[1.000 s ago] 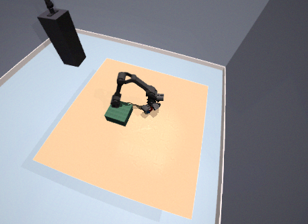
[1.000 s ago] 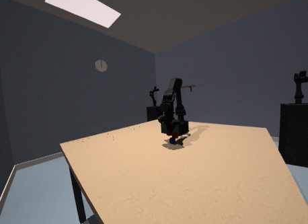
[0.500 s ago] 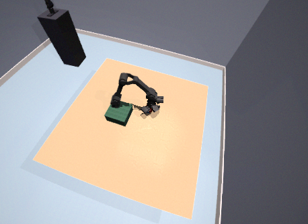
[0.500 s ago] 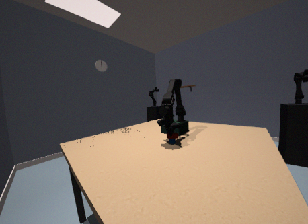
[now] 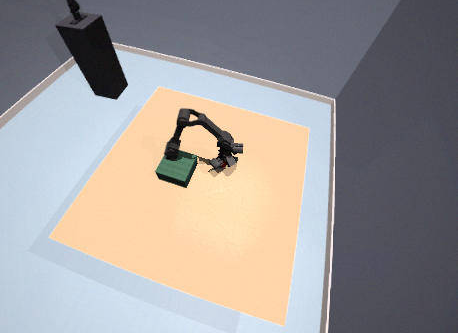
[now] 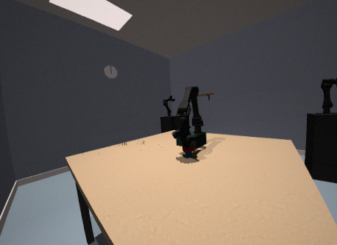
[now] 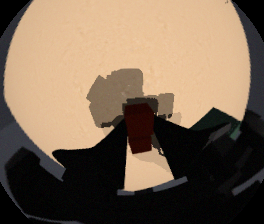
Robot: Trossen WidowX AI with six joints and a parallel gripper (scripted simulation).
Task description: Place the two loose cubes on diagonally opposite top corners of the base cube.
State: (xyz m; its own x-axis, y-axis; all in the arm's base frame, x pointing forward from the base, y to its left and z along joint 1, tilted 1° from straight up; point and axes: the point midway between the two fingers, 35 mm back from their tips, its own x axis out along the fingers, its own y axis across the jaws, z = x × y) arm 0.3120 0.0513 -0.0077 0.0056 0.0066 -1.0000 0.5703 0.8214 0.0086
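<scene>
Right now my gripper tip is 40 mm above the blue cube, 20 mm past it and 10 mm to the right of it.
</scene>
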